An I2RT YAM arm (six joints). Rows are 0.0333 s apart.
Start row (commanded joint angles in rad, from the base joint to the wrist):
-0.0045, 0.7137, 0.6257, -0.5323, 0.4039, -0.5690
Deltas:
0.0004, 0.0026, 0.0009, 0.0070, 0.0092, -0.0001
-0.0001, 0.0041, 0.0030, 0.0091, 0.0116, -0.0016
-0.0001, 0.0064, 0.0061, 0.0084, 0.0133, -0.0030
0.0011, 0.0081, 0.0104, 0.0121, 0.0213, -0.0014
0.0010, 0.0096, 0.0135, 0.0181, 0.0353, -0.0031
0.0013, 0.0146, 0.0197, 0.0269, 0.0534, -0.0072
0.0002, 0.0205, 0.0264, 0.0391, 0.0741, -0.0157
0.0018, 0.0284, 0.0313, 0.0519, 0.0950, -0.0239
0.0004, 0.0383, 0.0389, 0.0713, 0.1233, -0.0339
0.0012, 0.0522, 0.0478, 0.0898, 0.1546, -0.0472
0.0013, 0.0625, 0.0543, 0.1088, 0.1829, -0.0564
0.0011, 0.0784, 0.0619, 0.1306, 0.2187, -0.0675
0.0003, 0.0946, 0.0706, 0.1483, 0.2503, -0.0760
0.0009, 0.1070, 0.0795, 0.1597, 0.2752, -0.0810
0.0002, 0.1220, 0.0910, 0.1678, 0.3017, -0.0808
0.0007, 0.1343, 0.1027, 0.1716, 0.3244, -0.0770
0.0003, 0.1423, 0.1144, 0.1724, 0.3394, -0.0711
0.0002, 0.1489, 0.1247, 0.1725, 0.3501, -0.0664
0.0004, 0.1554, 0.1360, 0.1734, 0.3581, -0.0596
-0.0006, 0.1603, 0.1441, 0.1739, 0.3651, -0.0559
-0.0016, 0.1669, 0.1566, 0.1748, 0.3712, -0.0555
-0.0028, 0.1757, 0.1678, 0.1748, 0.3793, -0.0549
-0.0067, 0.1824, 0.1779, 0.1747, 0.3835, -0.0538
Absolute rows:
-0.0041, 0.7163, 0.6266, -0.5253, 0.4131, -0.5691
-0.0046, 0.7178, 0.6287, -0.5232, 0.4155, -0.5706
-0.0046, 0.7201, 0.6318, -0.5239, 0.4172, -0.5720
-0.0034, 0.7218, 0.6361, -0.5202, 0.4252, -0.5704
-0.0035, 0.7233, 0.6392, -0.5142, 0.4392, -0.5721
-0.0032, 0.7283, 0.6454, -0.5054, 0.4573, -0.5762
-0.0043, 0.7342, 0.6521, -0.4932, 0.4780, -0.5847
-0.0027, 0.7421, 0.6570, -0.4804, 0.4989, -0.5929
-0.0041, 0.7520, 0.6646, -0.4610, 0.5272, -0.6029
-0.0033, 0.7659, 0.6735, -0.4425, 0.5585, -0.6162
-0.0032, 0.7762, 0.6800, -0.4235, 0.5868, -0.6254
-0.0034, 0.7921, 0.6876, -0.4017, 0.6226, -0.6365
-0.0042, 0.8083, 0.6963, -0.3840, 0.6542, -0.6450
-0.0036, 0.8207, 0.7052, -0.3726, 0.6791, -0.6500
-0.0043, 0.8357, 0.7167, -0.3645, 0.7056, -0.6498
-0.0038, 0.8480, 0.7284, -0.3607, 0.7283, -0.6460
-0.0042, 0.8560, 0.7401, -0.3599, 0.7433, -0.6401
-0.0043, 0.8626, 0.7504, -0.3598, 0.7540, -0.6354
-0.0041, 0.8691, 0.7617, -0.3589, 0.7620, -0.6286
-0.0051, 0.8740, 0.7698, -0.3584, 0.7690, -0.6249
-0.0061, 0.8806, 0.7823, -0.3575, 0.7751, -0.6245
-0.0073, 0.8894, 0.7935, -0.3575, 0.7832, -0.6239
-0.0112, 0.8961, 0.8036, -0.3576, 0.7874, -0.6228

